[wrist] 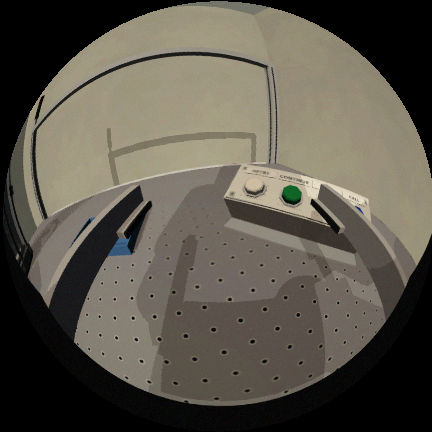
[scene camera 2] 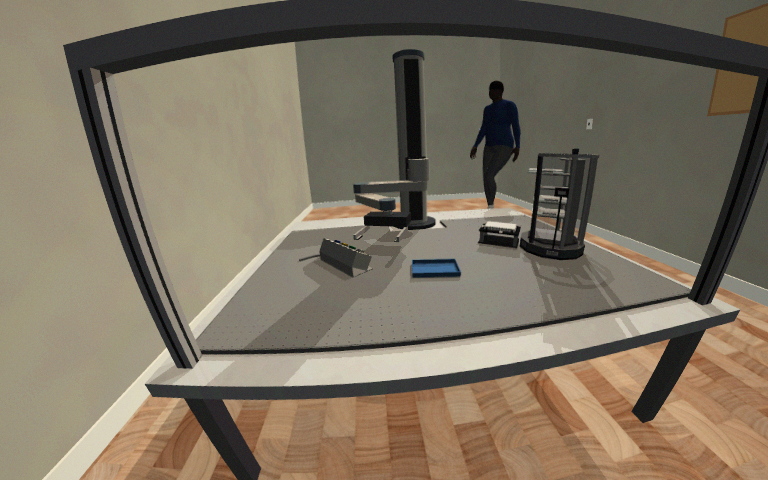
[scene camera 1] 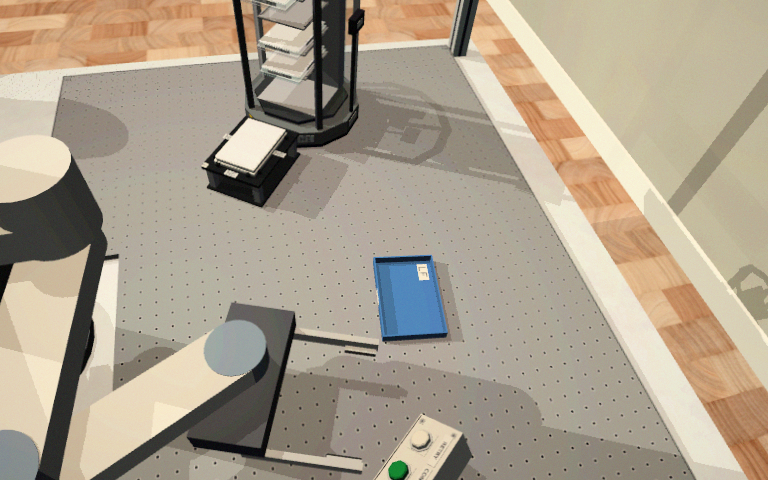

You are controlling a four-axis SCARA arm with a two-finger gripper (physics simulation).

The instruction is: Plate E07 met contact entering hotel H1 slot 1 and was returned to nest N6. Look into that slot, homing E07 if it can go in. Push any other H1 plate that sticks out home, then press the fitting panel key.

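Pixels of known places: gripper, fingertip midpoint: (wrist: 234, 190) (scene camera 2: 375, 238) (scene camera 1: 371, 402); arm's base at its link origin: (scene camera 2: 413, 223).
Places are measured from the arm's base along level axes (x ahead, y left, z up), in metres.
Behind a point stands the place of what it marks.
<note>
My gripper (scene camera 1: 355, 406) @(x 0.513, y -0.232, z 0.101 m) (scene camera 2: 377, 237) @(x 0.513, y -0.232, z 0.101 m) (wrist: 234, 190) @(x 0.513, y -0.232, z 0.101 m) is open and empty, low over the mat beside the key panel (scene camera 1: 463, 452) @(x 0.619, y -0.316, z 0.072 m) (scene camera 2: 345, 258) @(x 0.595, y -0.340, z 0.066 m) (wrist: 280, 218) @(x 0.526, y -0.305, z 0.048 m). The panel shows a white RETRY key (scene camera 1: 420, 439) @(x 0.566, y -0.289, z 0.084 m) (wrist: 254, 186) @(x 0.561, y -0.284, z 0.080 m), a green CONTINUE key (scene camera 1: 398, 469) @(x 0.528, y -0.318, z 0.083 m) (wrist: 291, 194) @(x 0.525, y -0.315, z 0.080 m) and a partly hidden blue CALL key (wrist: 359, 210) @(x 0.449, y -0.387, z 0.085 m). Hotel H1 (scene camera 1: 318, 84) @(x 0.554, y 0.366, z 0.164 m) (scene camera 2: 538, 195) @(x 0.565, y 0.370, z 0.239 m) holds several plates; its top is cut off in scene camera 1. An upper plate (scene camera 2: 544, 170) sticks out to the left. A white plate (scene camera 1: 252, 144) @(x 0.415, y 0.306, z 0.087 m) (scene camera 2: 501, 226) @(x 0.434, y 0.303, z 0.087 m) lies on a black nest (scene camera 1: 235, 186) @(x 0.371, y 0.269, z 0.018 m) (scene camera 2: 498, 239) @(x 0.404, y 0.311, z 0.018 m); its number is unreadable.
A blue tray (scene camera 1: 410, 300) @(x 0.634, y -0.047, z 0.015 m) (scene camera 2: 435, 267) @(x 0.616, y -0.035, z 0.015 m) (wrist: 121, 247) @(x 0.569, y -0.099, z 0.027 m) lies on the perforated mat between the panel and the hotel, near one finger. The dark arm column (scene camera 2: 415, 113) @(x 0.077, y 0.011, z 0.588 m) stands behind the gripper. A person (scene camera 2: 499, 127) is beyond the table. A dark frame (scene camera 2: 368, 29) @(x 0.987, y -0.229, z 0.580 m) spans the table edge.
</note>
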